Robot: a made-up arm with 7 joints.
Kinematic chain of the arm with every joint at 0, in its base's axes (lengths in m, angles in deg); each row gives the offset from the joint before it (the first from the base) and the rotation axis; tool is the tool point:
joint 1: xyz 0 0 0 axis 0 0.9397 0.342
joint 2: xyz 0 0 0 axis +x
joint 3: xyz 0 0 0 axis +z
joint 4: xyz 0.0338 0 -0.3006 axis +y
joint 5: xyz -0.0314 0 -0.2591 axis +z
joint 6: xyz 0 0 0 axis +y
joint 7: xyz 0 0 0 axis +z
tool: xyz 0 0 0
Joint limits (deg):
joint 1: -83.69..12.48
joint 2: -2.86..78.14
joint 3: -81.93..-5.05
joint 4: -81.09..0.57
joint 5: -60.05..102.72
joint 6: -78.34..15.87
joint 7: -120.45..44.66
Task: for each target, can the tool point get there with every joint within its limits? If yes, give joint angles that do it. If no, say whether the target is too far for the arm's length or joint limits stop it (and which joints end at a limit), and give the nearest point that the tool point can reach.
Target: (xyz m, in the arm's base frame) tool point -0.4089 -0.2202 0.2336
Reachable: no: joint limits stop it (at a limit: joint 1, joint 2, joint 3, joint 4) | nearest point -0.0113 -0.2992 -0.3602 | short by 0.719 m
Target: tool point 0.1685 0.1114 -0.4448
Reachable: yes | joints -4.00 44.46 -60.04 -73.29 90.22 -37.70 -47.02
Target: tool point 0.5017 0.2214 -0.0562
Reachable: yes | joints -57.63 45.71 -15.22 -37.30 -30.20 -47.01 -82.00
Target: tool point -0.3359 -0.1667 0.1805
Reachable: no: joint limits stop it (at a limit: joint 1, joint 2, joint 3, joint 4) | nearest point -0.0113 -0.2992 -0.3602 | short by 0.644 m
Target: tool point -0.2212 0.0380 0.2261
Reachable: no: joint limits stop it (at a limit: joint 1, joint 2, joint 3, joint 4) | nearest point 0.2474 0.1960 0.3461 | short by 0.509 m
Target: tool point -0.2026 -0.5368 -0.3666
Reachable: no: too far | nearest point -0.0119 -0.2987 -0.3624 | short by 0.305 m
